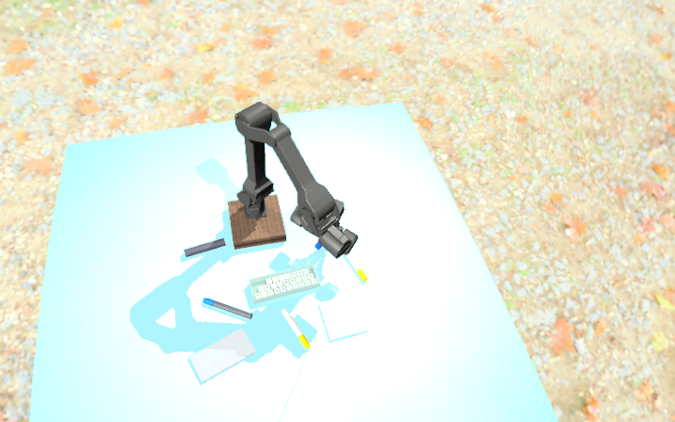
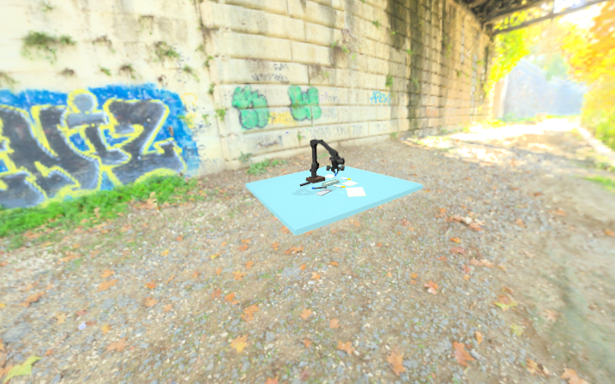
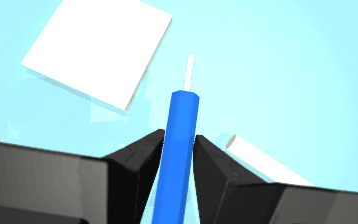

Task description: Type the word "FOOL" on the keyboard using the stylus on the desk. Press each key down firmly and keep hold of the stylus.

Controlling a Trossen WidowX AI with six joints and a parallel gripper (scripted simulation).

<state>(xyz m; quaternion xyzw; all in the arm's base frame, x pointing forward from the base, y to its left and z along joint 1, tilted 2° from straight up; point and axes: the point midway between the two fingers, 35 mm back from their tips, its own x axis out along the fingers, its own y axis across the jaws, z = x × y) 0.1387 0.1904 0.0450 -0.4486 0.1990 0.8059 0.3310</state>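
The blue stylus lies 1 cm behind my gripper tip and 1 cm to the left of it. The rest, counted from my gripper tip: grey stylus tip: 3 cm behind, 3 cm to the left.
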